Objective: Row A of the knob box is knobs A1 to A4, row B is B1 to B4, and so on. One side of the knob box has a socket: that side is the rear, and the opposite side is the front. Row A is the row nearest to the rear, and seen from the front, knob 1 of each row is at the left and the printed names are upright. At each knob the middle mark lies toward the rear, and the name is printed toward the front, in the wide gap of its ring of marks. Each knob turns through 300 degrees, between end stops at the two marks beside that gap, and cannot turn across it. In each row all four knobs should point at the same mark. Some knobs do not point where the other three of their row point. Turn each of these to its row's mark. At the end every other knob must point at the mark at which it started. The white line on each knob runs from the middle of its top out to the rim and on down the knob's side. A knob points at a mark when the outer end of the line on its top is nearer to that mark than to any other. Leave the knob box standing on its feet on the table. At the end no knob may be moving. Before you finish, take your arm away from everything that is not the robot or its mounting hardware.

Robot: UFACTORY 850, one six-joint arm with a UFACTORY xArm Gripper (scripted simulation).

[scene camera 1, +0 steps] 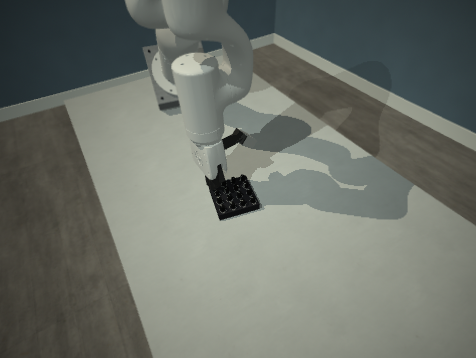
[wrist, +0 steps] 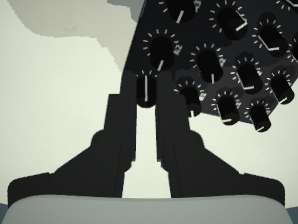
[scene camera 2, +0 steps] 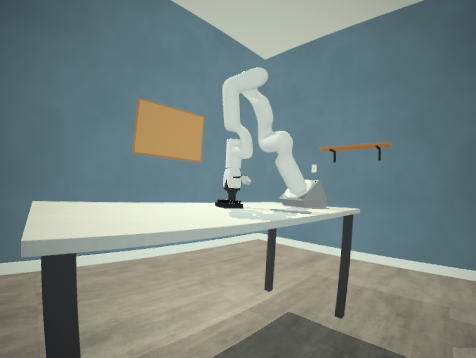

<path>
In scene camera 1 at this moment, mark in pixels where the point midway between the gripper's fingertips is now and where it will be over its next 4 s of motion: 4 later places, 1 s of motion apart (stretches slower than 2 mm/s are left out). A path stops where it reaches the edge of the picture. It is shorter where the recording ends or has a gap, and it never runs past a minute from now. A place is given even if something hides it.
My gripper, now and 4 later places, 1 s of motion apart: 214,185; 212,177; 210,176; 208,175; 208,172
</path>
